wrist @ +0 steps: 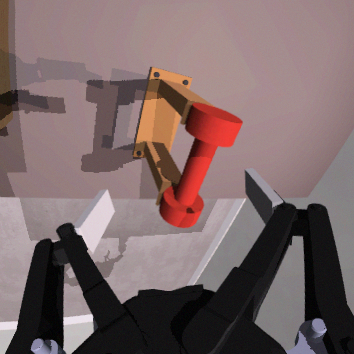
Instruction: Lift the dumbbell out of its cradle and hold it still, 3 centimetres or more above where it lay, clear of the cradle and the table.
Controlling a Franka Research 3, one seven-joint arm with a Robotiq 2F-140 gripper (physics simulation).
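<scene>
A red dumbbell (pixel 195 174) rests in an orange-brown cradle (pixel 152 120) near the middle of the wrist view, one round end at the upper right and the other at the lower left. The cradle has a flat base plate with dark screws and two arms that reach up to the dumbbell near its ends. My gripper (pixel 176 190) is open wide. The dumbbell's lower end shows between its two pale fingertip pads, with a gap on both sides; its upper end lies beyond them. Nothing is held.
The cradle stands on a pinkish table top (pixel 280 60), whose near edge crosses the view just above the fingertips. Shadows of the dumbbell, cradle and arm fall on the table to the left. A brown object (pixel 4 55) shows at the far left edge. Floor shows below the table edge.
</scene>
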